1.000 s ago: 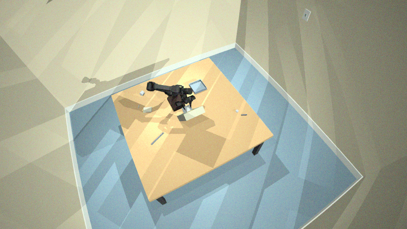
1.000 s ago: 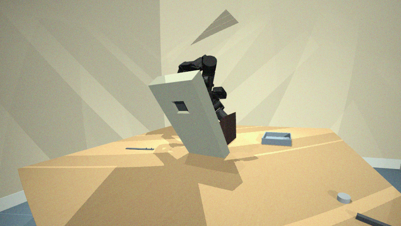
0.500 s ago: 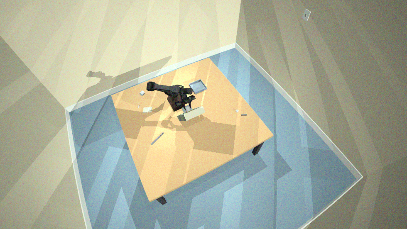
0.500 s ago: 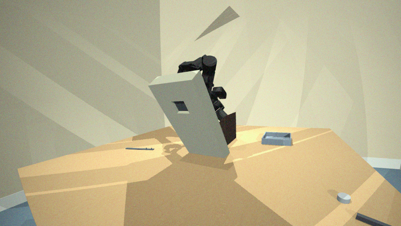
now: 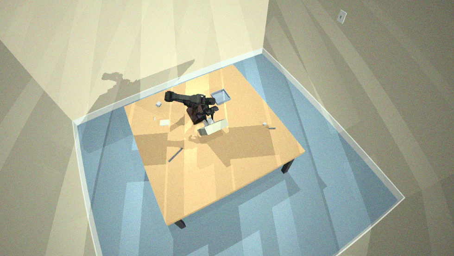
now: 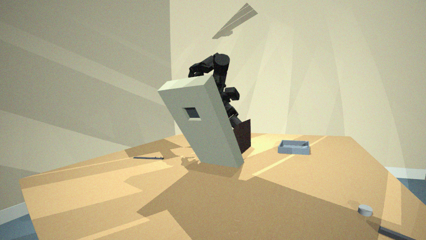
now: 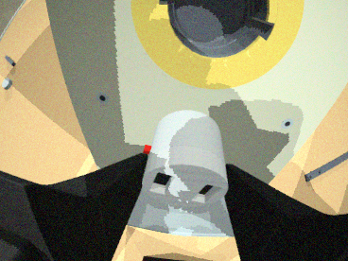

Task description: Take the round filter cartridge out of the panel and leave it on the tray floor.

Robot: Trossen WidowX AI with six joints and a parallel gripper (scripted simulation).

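The grey service panel is 30 mm ahead of my gripper tip and 40 mm below it. Also, from my gripper tip: blue-grey tray: 350 mm behind, 290 mm to the left, 210 mm below; white round filter cartridge: right at my gripper tip; short dark bar: 220 mm ahead, 520 mm to the left, 210 mm below.
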